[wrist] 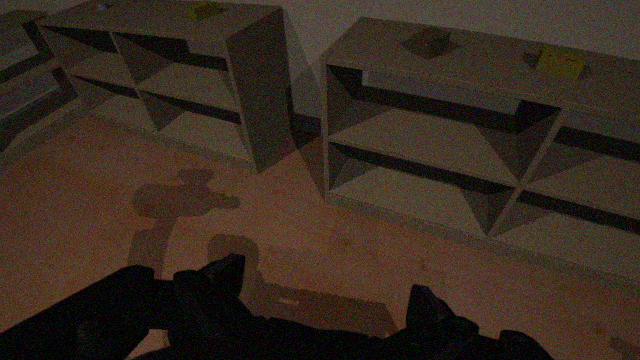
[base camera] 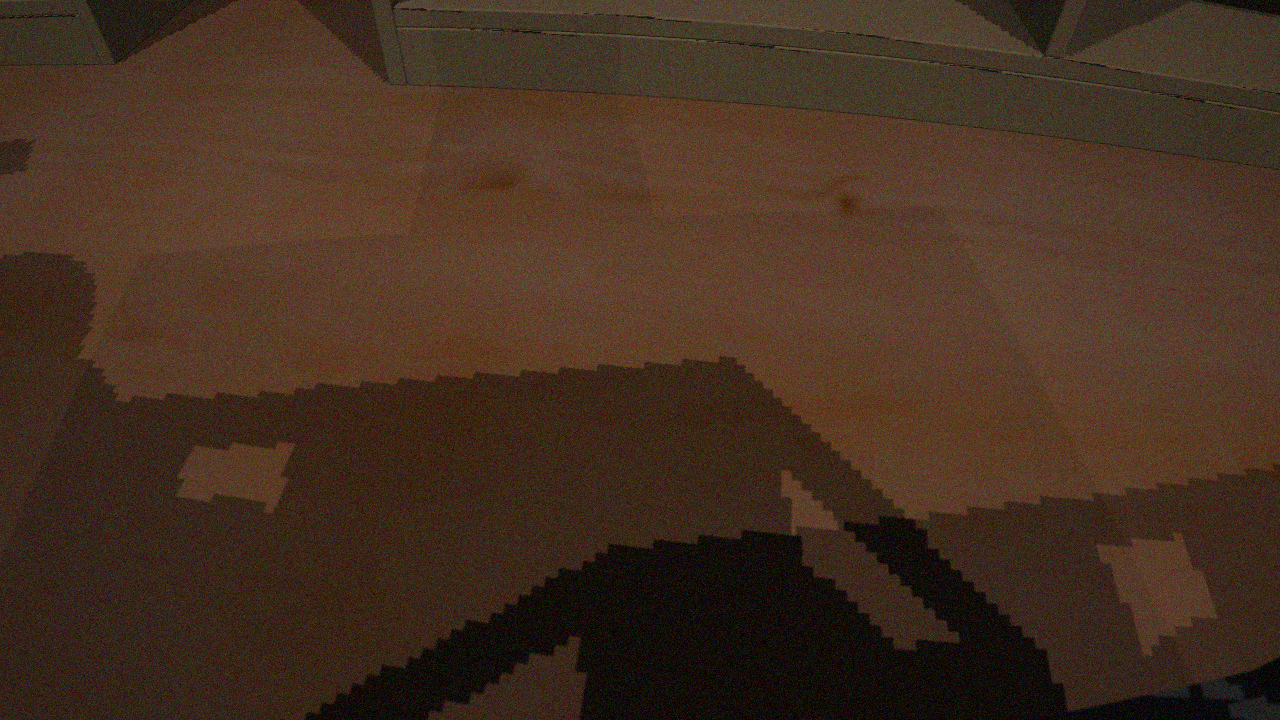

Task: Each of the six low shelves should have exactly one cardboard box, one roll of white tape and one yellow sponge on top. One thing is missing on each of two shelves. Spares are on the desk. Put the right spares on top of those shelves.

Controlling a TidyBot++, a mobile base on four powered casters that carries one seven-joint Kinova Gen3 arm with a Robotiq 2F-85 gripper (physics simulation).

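My gripper (wrist: 324, 288) is open, with nothing between its fingers, high above the floor in the wrist view. The right shelf (wrist: 425, 222) (base camera: 716, 76) has a brown cardboard box (wrist: 431, 42) near its left end and a yellow sponge (wrist: 560, 62) to the right of the box; its right end is cut off. The left shelf (wrist: 260, 90) has a yellow sponge (wrist: 202, 10) on top and a small whitish thing (wrist: 103, 6), perhaps a tape roll, to the left; the top's back is partly cut off. The desk with spares does not show.
Part of another shelf (wrist: 30, 105) stands at the far left of the wrist view. A narrow gap separates the left and right shelves, with the wall (wrist: 320, 25) behind. Arm and base shadows lie on the wooden floor (base camera: 537, 295) (wrist: 300, 220). Another shelf's base (base camera: 49, 40) shows at top left.
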